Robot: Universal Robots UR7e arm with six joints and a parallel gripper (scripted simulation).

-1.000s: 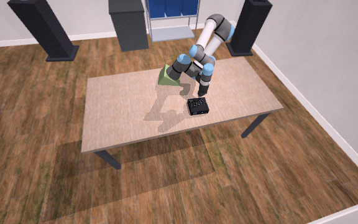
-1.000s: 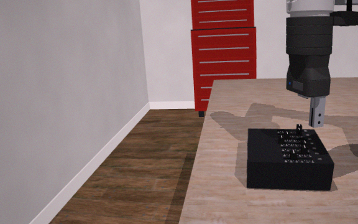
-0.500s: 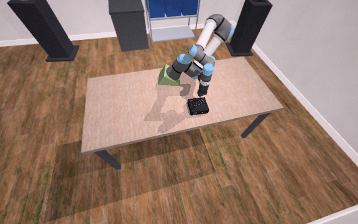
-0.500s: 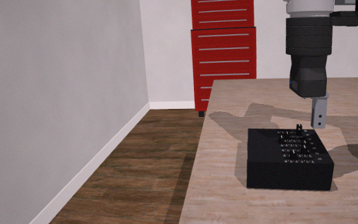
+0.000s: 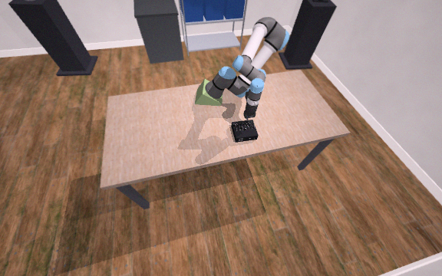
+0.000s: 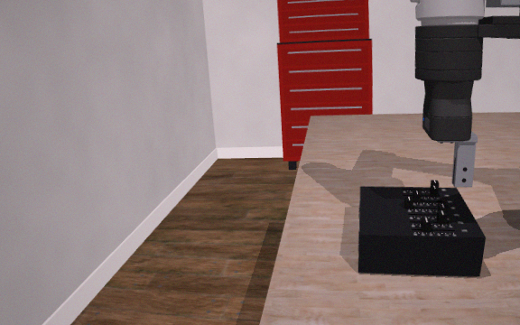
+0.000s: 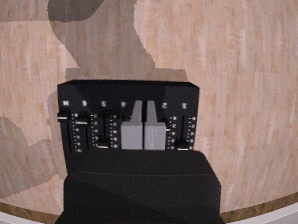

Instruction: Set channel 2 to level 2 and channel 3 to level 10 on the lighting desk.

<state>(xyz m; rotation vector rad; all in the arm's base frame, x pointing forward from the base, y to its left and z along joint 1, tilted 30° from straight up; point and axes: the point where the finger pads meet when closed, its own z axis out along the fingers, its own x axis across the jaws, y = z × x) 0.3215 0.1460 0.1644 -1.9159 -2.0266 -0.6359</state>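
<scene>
Now: the channel 3 cap 5 cm below my hand and 2 cm ahead of it. Also, from my hand: channel 2 fader (5 cm below, 2 cm to the left, 2 cm ahead); channel 1 fader (5 cm to the left, 5 cm below, 4 cm ahead).
</scene>
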